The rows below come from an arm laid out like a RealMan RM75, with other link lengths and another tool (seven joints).
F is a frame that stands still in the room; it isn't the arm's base.
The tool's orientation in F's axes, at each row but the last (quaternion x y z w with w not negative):
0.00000, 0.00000, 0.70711, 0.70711
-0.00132, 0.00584, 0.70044, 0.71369
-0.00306, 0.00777, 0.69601, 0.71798
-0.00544, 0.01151, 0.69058, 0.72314
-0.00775, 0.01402, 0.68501, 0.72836
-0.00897, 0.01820, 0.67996, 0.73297
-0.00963, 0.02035, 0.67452, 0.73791
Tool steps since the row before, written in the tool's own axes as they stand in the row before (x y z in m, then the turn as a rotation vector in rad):
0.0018, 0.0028, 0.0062, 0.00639, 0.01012, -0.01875
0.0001, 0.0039, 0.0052, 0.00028, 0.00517, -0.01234
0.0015, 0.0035, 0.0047, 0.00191, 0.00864, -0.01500
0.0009, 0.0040, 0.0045, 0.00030, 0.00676, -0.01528
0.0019, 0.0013, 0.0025, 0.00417, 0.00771, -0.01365
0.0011, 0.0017, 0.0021, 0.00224, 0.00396, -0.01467
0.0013, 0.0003, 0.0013, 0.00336, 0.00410, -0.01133
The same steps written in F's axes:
-0.0028, 0.0018, 0.0062, -0.01012, 0.00639, -0.01875
-0.0039, 0.0002, 0.0052, -0.00524, 0.00025, -0.01231
-0.0034, 0.0017, 0.0047, -0.00868, 0.00195, -0.01497
-0.0039, 0.0012, 0.0045, -0.00688, 0.00025, -0.01523
-0.0012, 0.0021, 0.0025, -0.00757, 0.00422, -0.01371
-0.0016, 0.0013, 0.0021, -0.00399, 0.00197, -0.01470
-0.0002, 0.0014, 0.0012, -0.00398, 0.00324, -0.01141

